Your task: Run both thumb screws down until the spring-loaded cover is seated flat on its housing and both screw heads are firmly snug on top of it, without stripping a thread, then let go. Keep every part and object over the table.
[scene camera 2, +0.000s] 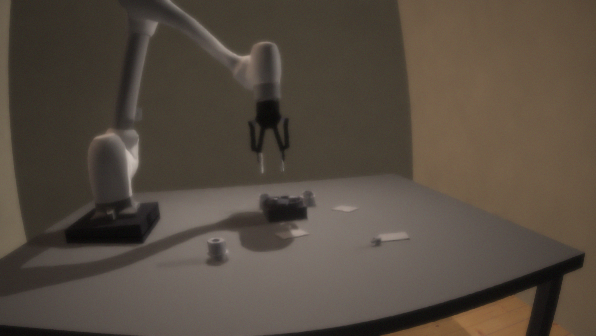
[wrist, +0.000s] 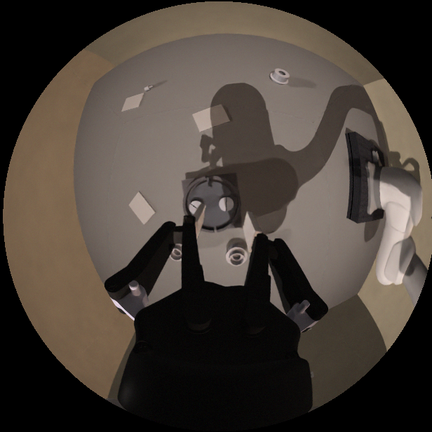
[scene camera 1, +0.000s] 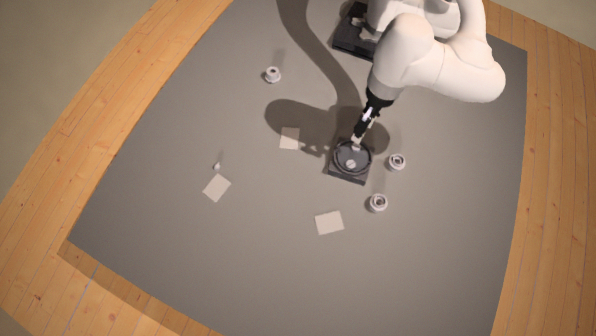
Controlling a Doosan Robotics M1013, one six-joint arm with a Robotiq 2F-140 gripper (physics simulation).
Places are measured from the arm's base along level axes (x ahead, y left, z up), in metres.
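Pixels of known places: gripper, fingertip midpoint: (scene camera 2: 272, 172) (scene camera 1: 361, 133); arm's base, origin of the base link: (scene camera 2: 116, 213) (scene camera 1: 382, 31).
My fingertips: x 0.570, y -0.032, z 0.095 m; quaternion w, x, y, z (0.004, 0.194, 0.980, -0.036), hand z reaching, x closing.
Ahead of a thing's pixels: the offset from my fingertips to its middle. "spot": to the spot under its first point.
The dark square housing {0.030 m ahead, 0.003 m right, 0.122 m down} (scene camera 1: 345, 175) (scene camera 2: 287, 214) stands on the table. The dark round cover {0.030 m ahead, 0.003 m right, 0.111 m down} (scene camera 1: 361, 158) (wrist: 212, 219) lies within a raised ring on it. Two pale slotted screw heads show on the cover: one screw head {spot: 0.063 m ahead, 0.005 m right, 0.088 m down} (scene camera 1: 351, 164) (wrist: 195, 206) nearer the front in scene camera 1, the other screw head (scene camera 1: 356, 147) (wrist: 226, 204) nearer the robot base. My gripper (scene camera 2: 272, 170) (wrist: 224, 216) is partly open and empty, its fingertips pointing down, well above the housing and apart from it. Whether the cover is fully flat and the heads touch it cannot be told.
White flanged parts {spot: 0.010 m back, 0.152 m left, 0.147 m down} (scene camera 1: 397, 162) {spot: 0.143 m ahead, 0.107 m left, 0.148 m down} (scene camera 1: 378, 202) stand beside the housing; another flanged part {0.244 m back, 0.340 m right, 0.125 m down} (scene camera 1: 272, 75) (scene camera 2: 217, 248) (wrist: 280, 76) stands farther off. A small pale part {0.145 m ahead, 0.422 m right, 0.140 m down} (scene camera 1: 216, 166) (scene camera 2: 375, 242) lies near a pale square {spot: 0.218 m ahead, 0.398 m right, 0.147 m down} (scene camera 1: 217, 188). Other pale squares {0.012 m back, 0.219 m right, 0.148 m down} (scene camera 1: 290, 138) {0.241 m ahead, 0.033 m right, 0.148 m down} (scene camera 1: 329, 223) lie on the table.
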